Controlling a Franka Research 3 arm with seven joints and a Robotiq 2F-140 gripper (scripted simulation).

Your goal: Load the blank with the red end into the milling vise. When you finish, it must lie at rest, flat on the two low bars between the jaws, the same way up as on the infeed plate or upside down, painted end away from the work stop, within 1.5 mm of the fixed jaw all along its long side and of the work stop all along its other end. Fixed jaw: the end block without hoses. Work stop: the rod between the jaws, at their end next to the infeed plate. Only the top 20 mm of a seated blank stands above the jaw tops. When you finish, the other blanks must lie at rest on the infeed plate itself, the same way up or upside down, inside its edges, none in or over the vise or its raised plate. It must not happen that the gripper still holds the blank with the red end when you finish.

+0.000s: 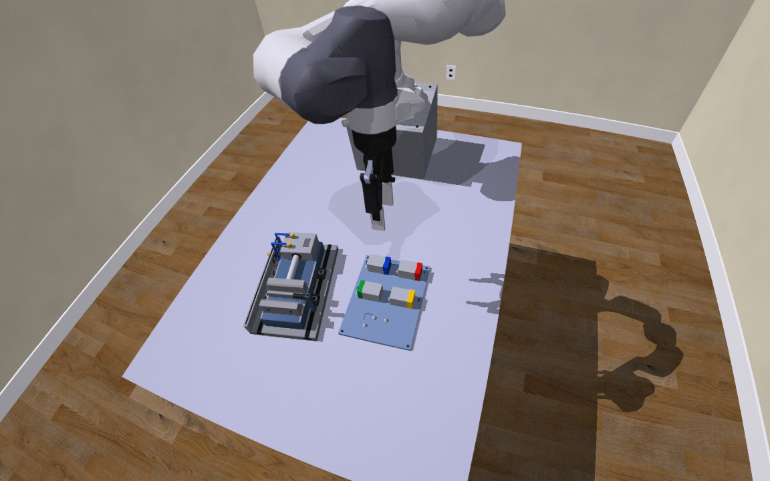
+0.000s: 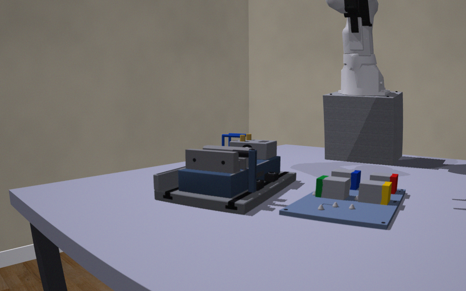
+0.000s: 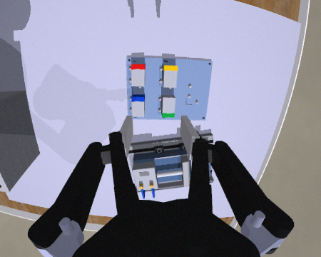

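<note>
The red-ended blank is 50 mm behind my hand, 40 mm to the left of it and 290 mm below it. From my hand the other things lie so: yellow-ended blank (30 mm ahead, 50 mm to the left, 290 mm below); green-ended blank (50 mm ahead, 40 mm to the right, 290 mm below); blue-ended blank (40 mm behind, 50 mm to the right, 290 mm below).
</note>
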